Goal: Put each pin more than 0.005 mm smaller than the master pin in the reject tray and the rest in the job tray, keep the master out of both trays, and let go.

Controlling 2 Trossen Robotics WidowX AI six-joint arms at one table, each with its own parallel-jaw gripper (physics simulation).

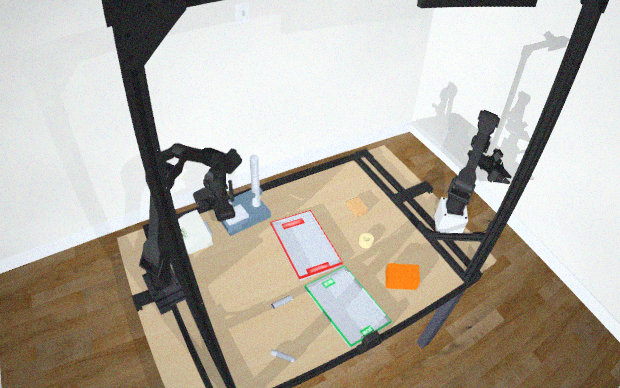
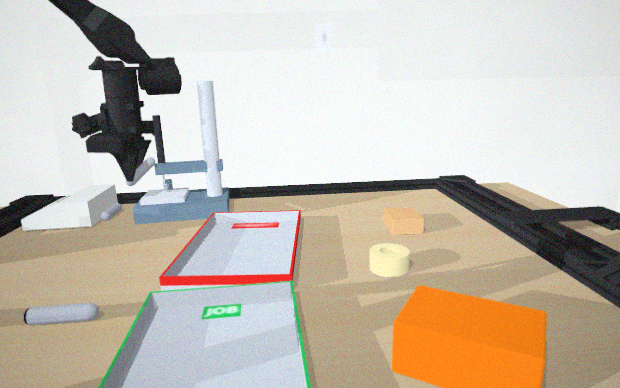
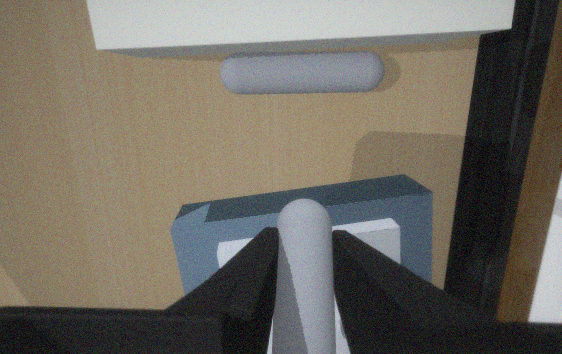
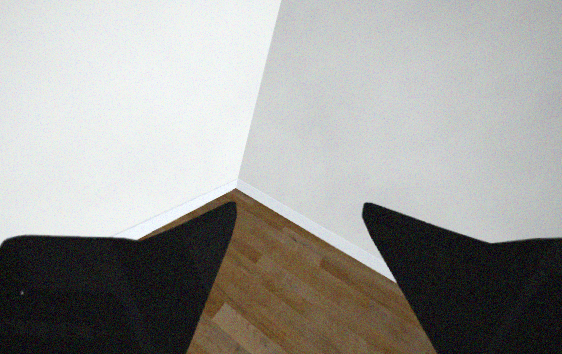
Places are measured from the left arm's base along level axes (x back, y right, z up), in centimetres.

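Pixels of known places: left gripper, fingertip midpoint: [image 2: 132,179] [image 3: 304,241]; right gripper, fingertip midpoint: [image 1: 510,180] [image 4: 299,208]; left arm's base, origin of the base link: [image 1: 160,280]; right arm's base, origin of the base link: [image 1: 454,208].
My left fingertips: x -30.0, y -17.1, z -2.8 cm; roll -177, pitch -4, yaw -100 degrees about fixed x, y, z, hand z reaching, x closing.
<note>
Ahead of a thing's pixels: the offset from my left fingertips to its middle. "*": to the spot under its first point.
My left gripper [image 1: 226,217] [image 2: 131,180] [image 3: 304,241] is shut on a grey pin {dx -1.8, dy +0.4, dz +1.5 cm} [image 2: 144,169] [image 3: 306,285], tilted above the front of the blue gauge stand [image 1: 257,216] [image 2: 181,213] [image 3: 416,225]. A second pin {dx +5.2, dy -1.4, dz -6.3 cm} [image 2: 111,211] [image 3: 302,73] lies beside the white block. A third pin {dx -0.8, dy +38.2, dz -6.3 cm} [image 1: 282,302] [image 2: 62,314], with one dark end, lies left of the green-edged job tray {dx -17.0, dy +50.7, dz -6.2 cm} [image 1: 350,306] [image 2: 225,360]. Another pin {dx +9.4, dy +54.1, dz -6.3 cm} [image 1: 283,356] lies near the front edge. No pin shows in the red-edged reject tray {dx -20.4, dy +23.0, dz -6.2 cm} [image 1: 310,250] [image 2: 250,250]. Which pin is the master, I cannot tell. My right gripper [image 1: 506,178] [image 4: 299,208] is open and empty.
The white block {* dx +10.6, dy +1.9, dz -2.2 cm} [image 1: 196,233] [image 2: 65,210] [image 3: 300,22] stands left of the gauge stand, whose silver column {dx -15.2, dy -0.5, dz +6.8 cm} [image 1: 255,180] [image 2: 208,135] rises high. An orange box {dx -38.1, dy +53.5, dz -4.9 cm} [image 1: 402,276] [image 2: 467,335], a yellow ring {dx -38.6, dy +33.9, dz -6.0 cm} [image 1: 366,240] [image 2: 389,262] and a light orange block {dx -46.4, dy +19.6, dz -6.0 cm} [image 1: 357,206] [image 2: 403,221] lie right of the trays.
</note>
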